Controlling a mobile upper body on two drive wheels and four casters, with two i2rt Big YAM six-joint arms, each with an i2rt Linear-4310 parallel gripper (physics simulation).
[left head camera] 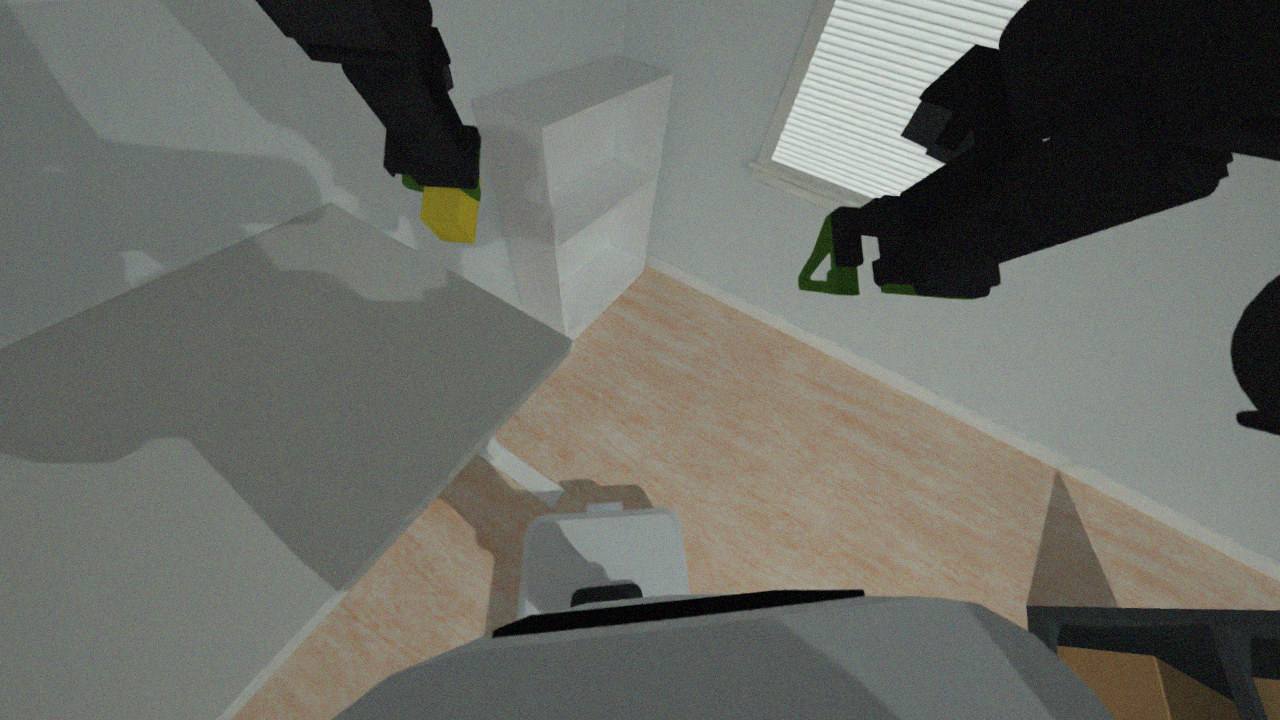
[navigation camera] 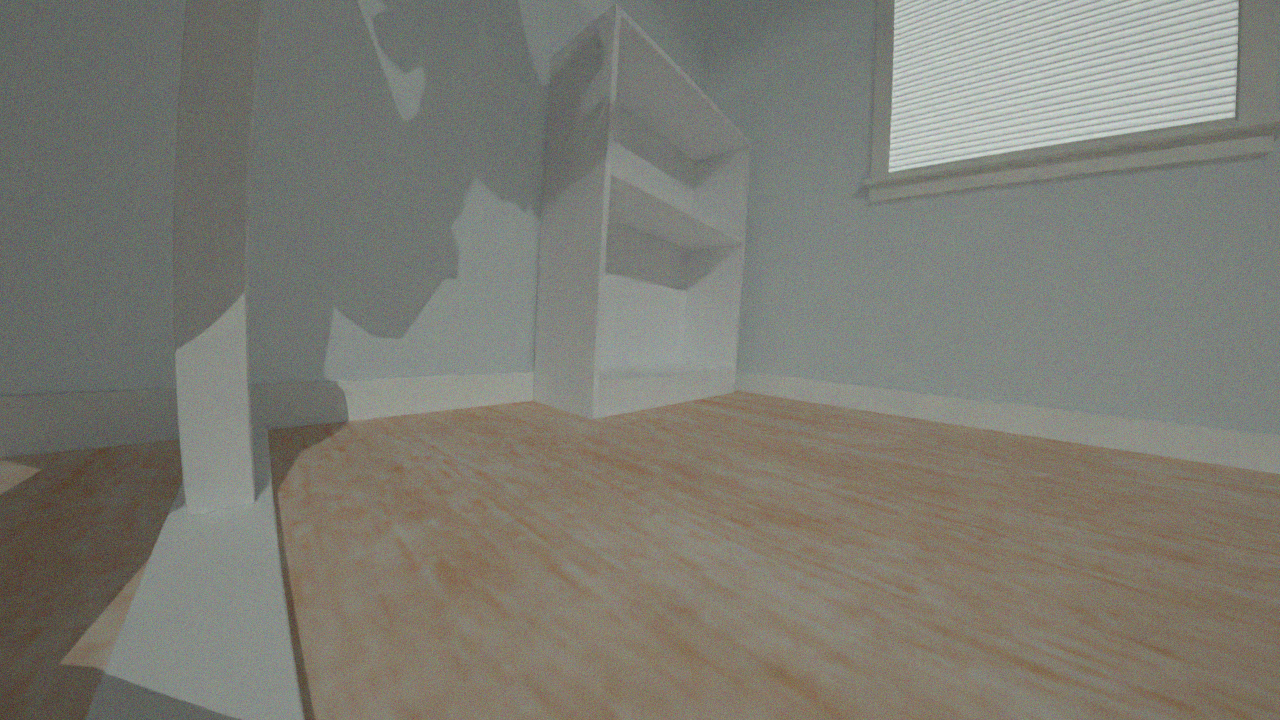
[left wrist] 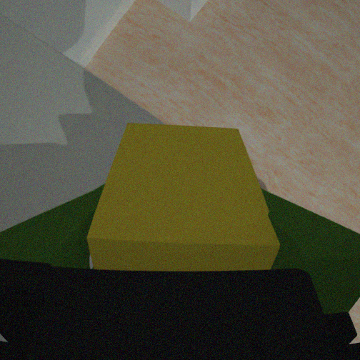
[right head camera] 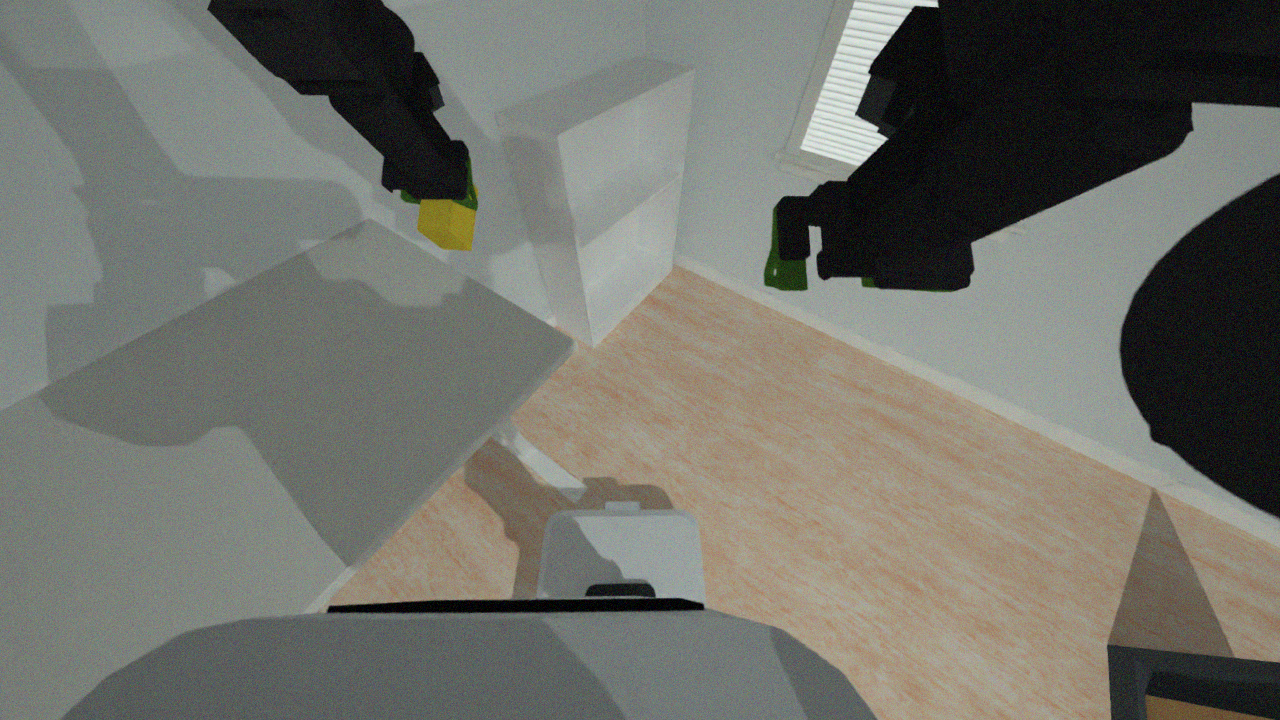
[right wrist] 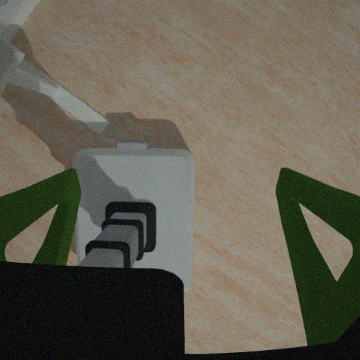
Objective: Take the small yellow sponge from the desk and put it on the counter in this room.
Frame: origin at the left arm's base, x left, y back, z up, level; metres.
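Seen in the pictures: left gripper, fingertip midpoint: (right head camera: 462, 206); right gripper, fingertip midpoint: (left head camera: 841, 284) (right head camera: 814, 279).
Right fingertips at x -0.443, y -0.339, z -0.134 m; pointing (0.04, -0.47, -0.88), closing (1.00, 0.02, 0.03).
A point is followed by its place in that frame.
The small yellow sponge (left head camera: 450, 214) @(x -0.008, y -0.509, z -0.189 m) (right head camera: 446, 224) @(x -0.012, y -0.509, z -0.189 m) (left wrist: 182, 185) is held between the green fingers of my left gripper (left head camera: 447, 191) @(x 0.002, y -0.593, z -0.213 m) (right head camera: 444, 200) @(x 0.002, y -0.593, z -0.213 m) (left wrist: 178, 181), which is shut on it. In both head views they appear beyond the far edge of a large grey table top (left head camera: 375, 394) @(x 0.177, y -0.399, z -0.460 m) (right head camera: 331, 367) @(x 0.320, y -0.453, z -0.460 m), partly in shadow. Whether this top is the desk or the counter I cannot tell. My right gripper (left head camera: 868, 284) (right head camera: 834, 279) @(x -0.443, y -0.339, z -0.134 m) (right wrist: 177, 179) is open and empty, to the right of the table top in the head views.
A white bookshelf (left head camera: 528, 223) @(x 0.058, y -1.272, z -0.709 m) (right head camera: 547, 214) @(x 0.062, y -1.275, z -0.652 m) (navigation camera: 572, 295) @(x 0.042, y -1.260, z -1.092 m) stands in the corner. A white table leg (navigation camera: 213, 402) @(x 0.208, y -0.598, z -1.274 m) is close at the left in the navigation view. A dark rack (left head camera: 1154, 617) @(x -1.929, y 0.134, z -1.022 m) (right head camera: 1194, 659) @(x -1.937, y 0.125, z -1.182 m) with brown boxes is at lower right. A window (left head camera: 877, 98) @(x -1.188, y -1.454, z -0.255 m) (navigation camera: 1065, 71) @(x -1.331, y -1.350, z -0.341 m) is in the wall.
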